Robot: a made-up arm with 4 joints.
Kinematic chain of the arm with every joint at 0, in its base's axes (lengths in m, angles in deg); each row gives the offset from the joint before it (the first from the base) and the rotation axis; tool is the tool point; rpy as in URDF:
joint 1: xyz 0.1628 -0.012 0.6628 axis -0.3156 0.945 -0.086
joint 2: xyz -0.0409 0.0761 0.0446 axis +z
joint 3: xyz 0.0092 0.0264 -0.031 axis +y
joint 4: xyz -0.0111 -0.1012 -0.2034 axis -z
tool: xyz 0.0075 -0.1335 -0.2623 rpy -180 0 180
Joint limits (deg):
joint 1: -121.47..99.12
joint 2: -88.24..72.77
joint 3: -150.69..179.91
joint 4: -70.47..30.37
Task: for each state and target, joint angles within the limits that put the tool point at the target. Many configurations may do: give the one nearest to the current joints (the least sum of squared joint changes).
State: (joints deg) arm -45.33 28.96 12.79 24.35
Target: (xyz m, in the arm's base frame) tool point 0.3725 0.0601 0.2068
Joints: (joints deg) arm -92.03 -0.22 55.25 21.49
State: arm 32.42 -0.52 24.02 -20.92
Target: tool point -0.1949 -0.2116 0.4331
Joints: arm 44.92 16.94 21.67 -33.20
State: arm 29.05 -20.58 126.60 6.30
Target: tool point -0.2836 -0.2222 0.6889
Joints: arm 10.06 12.05 84.58 -14.35
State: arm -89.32 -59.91 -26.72 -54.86
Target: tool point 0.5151 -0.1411 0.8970
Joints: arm -121.47 -34.42 -34.07 -29.11
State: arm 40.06 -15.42 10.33 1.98
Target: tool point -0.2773 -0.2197 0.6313
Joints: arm 29.02 11.72 50.37 11.26
